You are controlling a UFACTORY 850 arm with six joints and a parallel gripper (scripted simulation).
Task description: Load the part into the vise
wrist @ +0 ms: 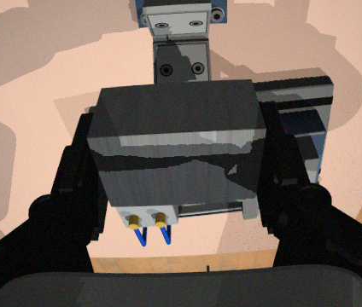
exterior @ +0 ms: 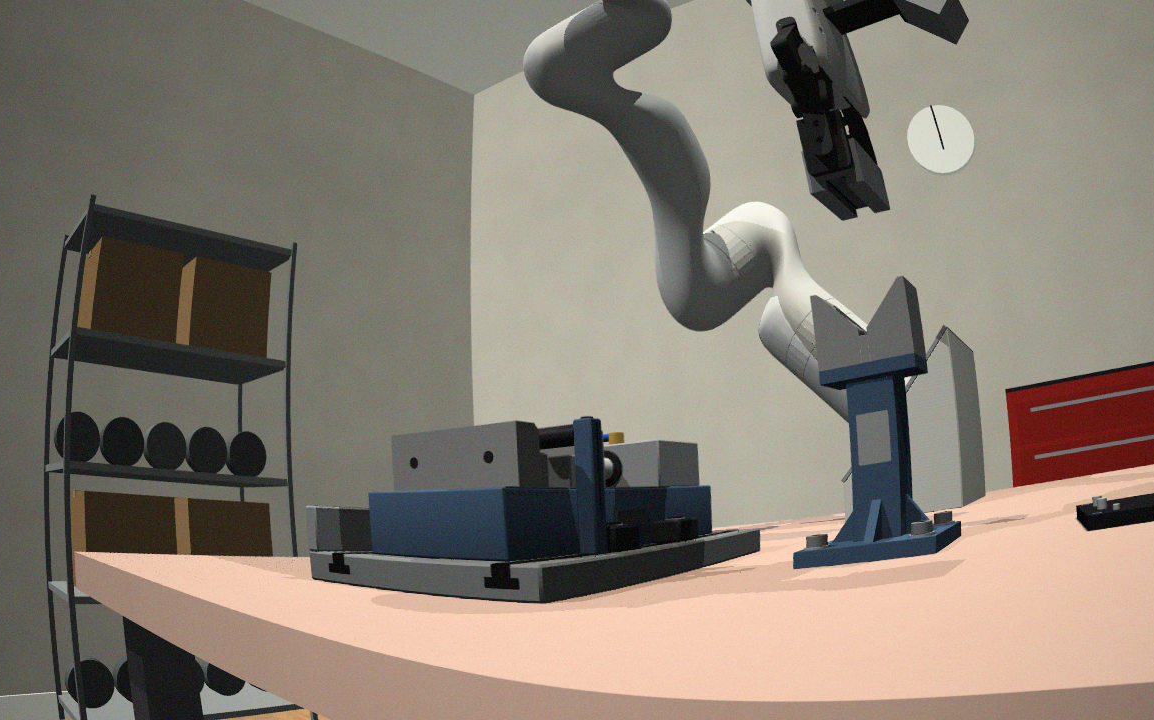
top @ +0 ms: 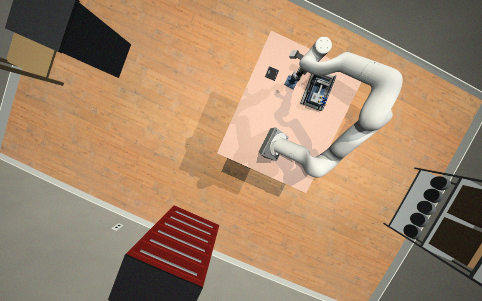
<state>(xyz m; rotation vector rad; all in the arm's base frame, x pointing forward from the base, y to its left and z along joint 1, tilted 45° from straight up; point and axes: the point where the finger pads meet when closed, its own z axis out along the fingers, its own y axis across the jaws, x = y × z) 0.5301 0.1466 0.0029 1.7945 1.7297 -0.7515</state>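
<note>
The part is 20 mm below my hand. Also, from my hand: cylinder rod 10 mm ahead, 230 mm to the right, 170 mm below; then moving jaw 60 mm ahead, 220 mm to the right, 170 mm below; then work stop rod 100 mm ahead, 170 mm to the right, 160 mm below.
</note>
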